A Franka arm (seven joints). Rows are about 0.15 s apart.
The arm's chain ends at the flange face. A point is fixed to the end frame.
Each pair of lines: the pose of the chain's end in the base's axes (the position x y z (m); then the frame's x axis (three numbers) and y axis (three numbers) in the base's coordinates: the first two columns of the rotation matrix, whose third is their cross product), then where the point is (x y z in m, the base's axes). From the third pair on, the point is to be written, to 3 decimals.
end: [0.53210 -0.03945 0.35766 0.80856 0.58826 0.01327 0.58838 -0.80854 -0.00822]
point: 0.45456 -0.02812 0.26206
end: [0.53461 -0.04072 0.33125 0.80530 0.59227 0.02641 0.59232 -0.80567 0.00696]
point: 0.45890 -0.03019 0.23410
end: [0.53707 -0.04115 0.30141 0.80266 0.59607 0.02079 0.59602 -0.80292 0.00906]
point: 0.461 -0.031 0.204
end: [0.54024 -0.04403 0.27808 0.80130 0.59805 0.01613 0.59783 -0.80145 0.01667]
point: 0.464 -0.035 0.181
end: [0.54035 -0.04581 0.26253 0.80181 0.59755 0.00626 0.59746 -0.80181 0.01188]
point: 0.463 -0.037 0.166
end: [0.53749 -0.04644 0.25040 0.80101 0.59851 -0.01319 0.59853 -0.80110 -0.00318]
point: 0.458 -0.038 0.156
